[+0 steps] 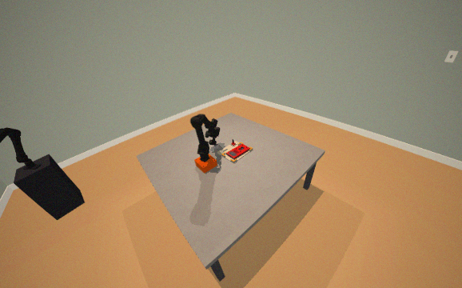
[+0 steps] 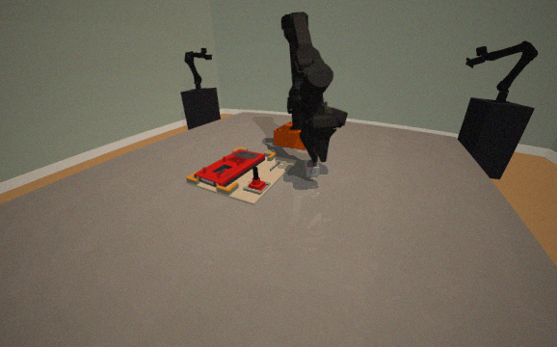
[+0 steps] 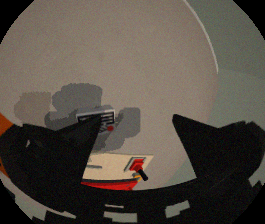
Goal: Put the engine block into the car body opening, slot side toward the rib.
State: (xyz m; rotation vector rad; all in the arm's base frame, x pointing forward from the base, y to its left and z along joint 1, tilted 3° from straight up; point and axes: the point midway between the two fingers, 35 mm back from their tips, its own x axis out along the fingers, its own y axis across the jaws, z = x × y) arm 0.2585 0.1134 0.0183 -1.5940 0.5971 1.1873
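My gripper tip is 40 mm past the grey engine block, 20 mm to the left of it and 40 mm above it. From my gripper tip the other things lie so: black upright piece: 80 mm ahead, 140 mm to the right, 20 mm below.
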